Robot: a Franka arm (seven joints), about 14 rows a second.
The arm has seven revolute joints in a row. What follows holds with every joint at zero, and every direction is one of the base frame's.
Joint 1 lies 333 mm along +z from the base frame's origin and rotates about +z.
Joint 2 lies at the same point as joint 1 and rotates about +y.
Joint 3 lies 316 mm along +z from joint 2 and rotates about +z.
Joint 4 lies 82.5 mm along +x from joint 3 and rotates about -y.
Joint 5 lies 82.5 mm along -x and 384 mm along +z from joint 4 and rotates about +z.
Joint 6 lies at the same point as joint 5 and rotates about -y.
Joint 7 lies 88 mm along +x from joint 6 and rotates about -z.
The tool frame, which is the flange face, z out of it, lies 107 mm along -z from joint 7; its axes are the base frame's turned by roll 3.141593, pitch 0 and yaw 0 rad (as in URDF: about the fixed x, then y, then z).
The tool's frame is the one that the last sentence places.
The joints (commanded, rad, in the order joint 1, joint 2, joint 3, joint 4, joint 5, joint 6, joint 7), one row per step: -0.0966 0.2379 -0.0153 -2.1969 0.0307 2.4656 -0.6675; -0.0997 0.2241 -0.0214 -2.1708 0.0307 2.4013 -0.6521; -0.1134 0.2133 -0.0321 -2.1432 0.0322 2.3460 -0.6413; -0.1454 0.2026 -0.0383 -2.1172 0.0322 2.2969 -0.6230; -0.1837 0.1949 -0.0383 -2.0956 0.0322 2.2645 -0.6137; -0.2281 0.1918 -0.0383 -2.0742 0.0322 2.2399 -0.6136; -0.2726 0.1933 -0.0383 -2.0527 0.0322 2.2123 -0.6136; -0.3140 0.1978 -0.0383 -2.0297 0.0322 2.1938 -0.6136; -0.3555 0.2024 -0.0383 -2.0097 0.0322 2.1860 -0.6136; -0.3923 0.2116 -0.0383 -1.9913 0.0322 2.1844 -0.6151; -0.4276 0.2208 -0.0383 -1.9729 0.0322 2.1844 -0.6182; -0.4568 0.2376 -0.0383 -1.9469 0.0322 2.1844 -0.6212; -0.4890 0.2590 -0.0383 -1.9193 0.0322 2.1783 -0.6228; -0.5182 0.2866 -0.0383 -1.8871 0.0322 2.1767 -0.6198
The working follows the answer.
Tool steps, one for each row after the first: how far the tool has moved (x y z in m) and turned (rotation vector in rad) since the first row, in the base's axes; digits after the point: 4 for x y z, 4 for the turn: 0.0021 -0.0051 0.0126 0.0035 0.0244 -0.0233; 0.0038 -0.0188 0.0252 0.0062 0.0411 -0.0583; 0.0035 -0.0403 0.0380 0.0089 0.0535 -0.1136; 0.0022 -0.0621 0.0488 0.0114 0.0564 -0.1605; -0.0003 -0.0875 0.0577 0.0133 0.0562 -0.2044; -0.0044 -0.1128 0.0638 0.0164 0.0633 -0.2482; -0.0078 -0.1369 0.0697 0.0179 0.0630 -0.2891; -0.0121 -0.1611 0.0752 0.0175 0.0552 -0.3303; -0.0161 -0.1829 0.0778 0.0163 0.0476 -0.3654; -0.0205 -0.2040 0.0805 0.0144 0.0385 -0.3975; -0.0221 -0.2228 0.0821 0.0117 0.0295 -0.4235; -0.0253 -0.2432 0.0810 0.0115 0.0294 -0.4537; -0.0269 -0.2630 0.0784 0.0101 0.0267 -0.4856
Tool pose at each row, in the base's axes (x y z in m, rotation vector in rad; rounded; the steps above come from the unrounded poses): 0.5545 -0.0623 0.2780 -3.0275 -0.8256 -0.0543; 0.5566 -0.0674 0.2906 -3.0284 -0.7877 -0.0189; 0.5583 -0.0811 0.3032 -3.0355 -0.7329 0.0053; 0.5580 -0.1026 0.3160 -3.0498 -0.6474 0.0226; 0.5567 -0.1244 0.3268 -3.0619 -0.5752 0.0259; 0.5542 -0.1498 0.3357 -3.0728 -0.5077 0.0247; 0.5501 -0.1751 0.3418 -3.0791 -0.4395 0.0341; 0.5467 -0.1992 0.3477 -3.0868 -0.3764 0.0329; 0.5424 -0.2234 0.3532 -3.0972 -0.3132 0.0215; 0.5384 -0.2452 0.3558 -3.1060 -0.2592 0.0106; 0.5340 -0.2663 0.3585 -3.1146 -0.2098 -0.0022; 0.5325 -0.2851 0.3601 -3.1223 -0.1698 -0.0145; 0.5292 -0.3056 0.3590 -3.1253 -0.1226 -0.0145; 0.5276 -0.3254 0.3564 -3.1295 -0.0729 -0.0179

